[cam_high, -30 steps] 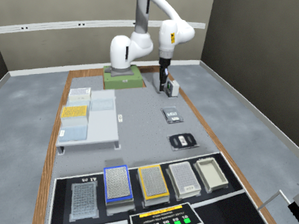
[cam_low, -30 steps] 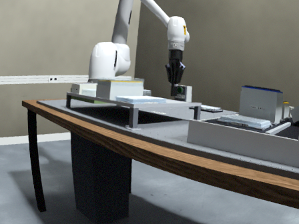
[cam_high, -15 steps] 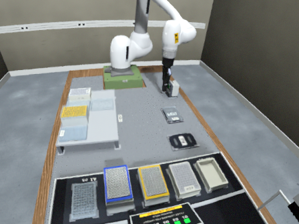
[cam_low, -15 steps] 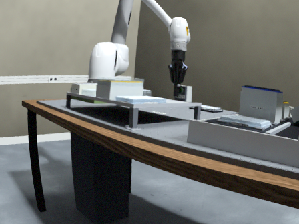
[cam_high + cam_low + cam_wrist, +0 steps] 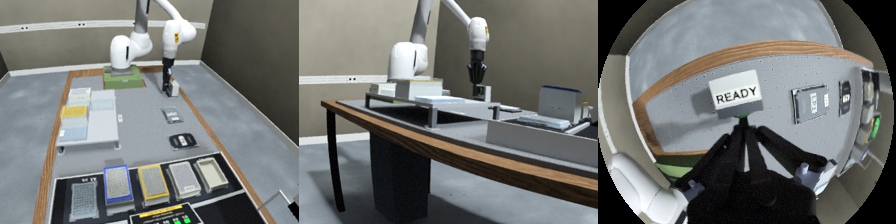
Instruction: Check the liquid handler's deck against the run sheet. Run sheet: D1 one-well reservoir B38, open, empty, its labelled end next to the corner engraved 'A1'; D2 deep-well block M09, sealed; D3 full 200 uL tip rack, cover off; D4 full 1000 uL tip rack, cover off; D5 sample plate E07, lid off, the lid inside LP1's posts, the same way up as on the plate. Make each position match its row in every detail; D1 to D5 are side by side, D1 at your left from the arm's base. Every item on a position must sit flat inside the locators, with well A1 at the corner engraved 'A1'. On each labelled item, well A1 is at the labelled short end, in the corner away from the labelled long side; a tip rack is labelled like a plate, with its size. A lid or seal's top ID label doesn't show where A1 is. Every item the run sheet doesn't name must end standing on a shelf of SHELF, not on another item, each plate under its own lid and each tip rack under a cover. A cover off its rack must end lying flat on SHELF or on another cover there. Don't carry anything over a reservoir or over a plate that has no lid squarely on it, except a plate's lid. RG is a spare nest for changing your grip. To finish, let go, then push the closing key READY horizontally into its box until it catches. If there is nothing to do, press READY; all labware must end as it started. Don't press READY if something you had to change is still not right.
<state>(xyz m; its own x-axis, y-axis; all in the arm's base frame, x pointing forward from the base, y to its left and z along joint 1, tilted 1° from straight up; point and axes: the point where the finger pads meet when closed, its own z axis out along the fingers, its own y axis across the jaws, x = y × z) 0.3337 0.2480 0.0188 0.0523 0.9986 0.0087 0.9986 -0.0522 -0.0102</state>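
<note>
Now: hand 4 cm to the right of the ready box and 1 cm above it. The rest, counted from my hand: cream reservoir: 66 cm ahead, 5 cm to the right, 2 cm below; shelf: 50 cm to the right, 16 cm ahead, 2 cm below; dark nest: 43 cm ahead, 8 cm below, 5 cm to the right.
</note>
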